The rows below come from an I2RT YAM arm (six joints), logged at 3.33 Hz.
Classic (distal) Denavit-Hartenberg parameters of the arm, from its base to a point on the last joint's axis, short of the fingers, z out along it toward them. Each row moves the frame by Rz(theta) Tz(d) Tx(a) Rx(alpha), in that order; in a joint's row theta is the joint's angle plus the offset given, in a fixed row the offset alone. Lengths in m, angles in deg.
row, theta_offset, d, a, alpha
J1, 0, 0.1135, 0.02, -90
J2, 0, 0, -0.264, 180
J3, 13.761, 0, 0.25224, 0
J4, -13.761, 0, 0.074, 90
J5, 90, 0, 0, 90
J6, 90, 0.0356, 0, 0
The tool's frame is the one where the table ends.
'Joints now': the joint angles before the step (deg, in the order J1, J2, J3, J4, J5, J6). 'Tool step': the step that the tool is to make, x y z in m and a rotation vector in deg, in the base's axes. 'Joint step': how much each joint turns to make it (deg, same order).
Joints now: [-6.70 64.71 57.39 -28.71 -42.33 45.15]
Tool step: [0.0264 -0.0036 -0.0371 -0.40 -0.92 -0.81]
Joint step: [-0.03 5.73 -5.33 12.22 0.81 0.29]
